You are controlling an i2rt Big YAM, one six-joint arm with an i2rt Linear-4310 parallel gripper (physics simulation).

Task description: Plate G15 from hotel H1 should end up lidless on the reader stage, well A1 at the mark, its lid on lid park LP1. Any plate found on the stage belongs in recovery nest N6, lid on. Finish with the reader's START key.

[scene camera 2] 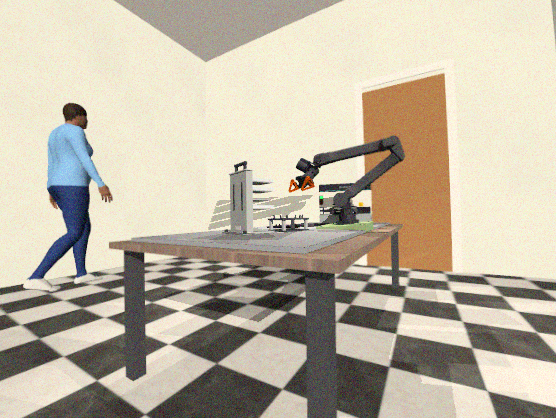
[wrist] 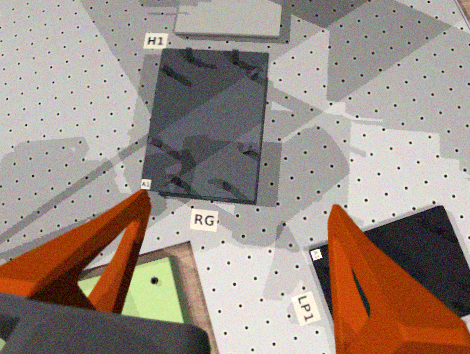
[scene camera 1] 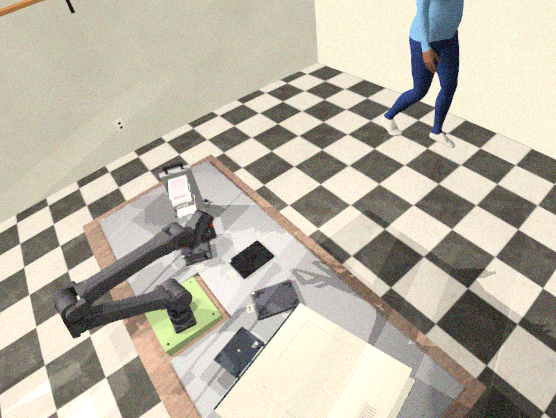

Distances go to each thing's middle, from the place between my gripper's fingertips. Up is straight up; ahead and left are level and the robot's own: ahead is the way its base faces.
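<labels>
Relative to the nest N6 (scene camera 1: 280,297), my hand is 320 mm to the left of it, 140 mm short of it and 190 mm above it. Reader stage (scene camera 1: 229,358): 510 mm to the right of my hand, 50 mm behind it, 100 mm below it. Going by their middles, of the things named here the nest N6 is the nearest to my hand.
</labels>
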